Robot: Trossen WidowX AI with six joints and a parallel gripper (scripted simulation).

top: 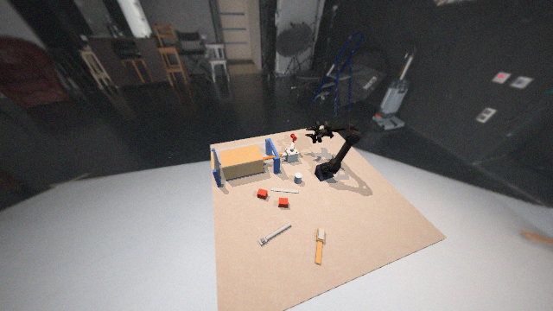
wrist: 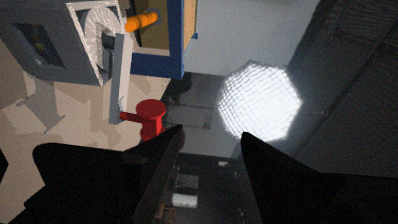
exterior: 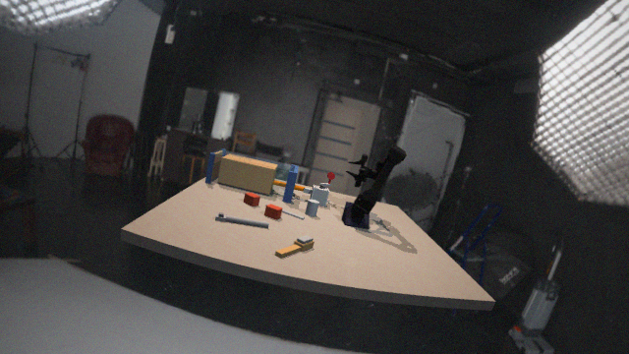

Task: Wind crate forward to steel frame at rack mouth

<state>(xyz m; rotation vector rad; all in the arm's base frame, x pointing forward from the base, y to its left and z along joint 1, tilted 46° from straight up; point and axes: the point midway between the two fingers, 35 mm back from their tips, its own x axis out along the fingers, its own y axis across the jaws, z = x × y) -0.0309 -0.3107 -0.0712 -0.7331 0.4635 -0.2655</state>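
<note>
Right now the red knob is 6 cm ahead of my gripper tip, 8 cm to the right of it and 10 cm below it. Also, from my gripper tip: grey winch: 10 cm ahead, 20 cm below; then blue steel frame: 28 cm ahead, 2 cm to the right, 13 cm below; then winch handle: 8 cm ahead, 5 cm to the right, 12 cm below.
</note>
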